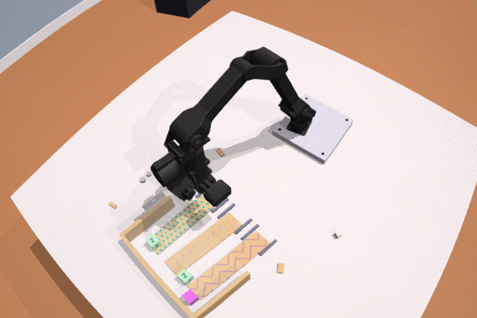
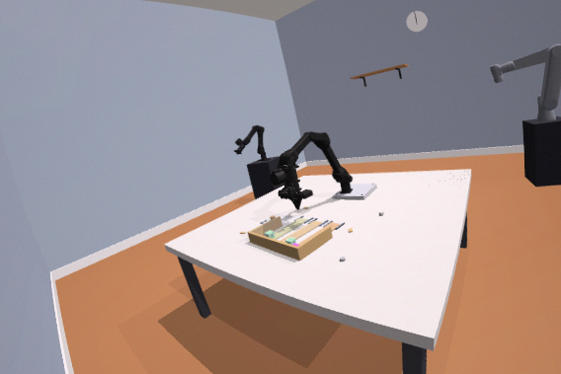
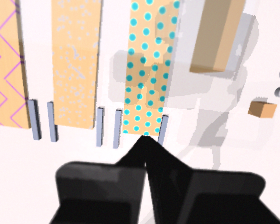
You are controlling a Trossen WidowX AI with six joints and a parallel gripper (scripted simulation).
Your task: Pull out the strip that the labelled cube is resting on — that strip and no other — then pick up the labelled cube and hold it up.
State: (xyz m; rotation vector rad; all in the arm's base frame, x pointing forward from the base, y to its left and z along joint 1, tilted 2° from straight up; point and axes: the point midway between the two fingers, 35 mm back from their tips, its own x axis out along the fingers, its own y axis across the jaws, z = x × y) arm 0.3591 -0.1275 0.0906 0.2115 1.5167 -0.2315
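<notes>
Now: the dotted strip 90 mm ahead of my gripper tip, 60 mm below it and 30 mm to the right of it. Round my gripper tip: white cube 380 mm to the left, 70 mm behind, 60 mm below.
</notes>
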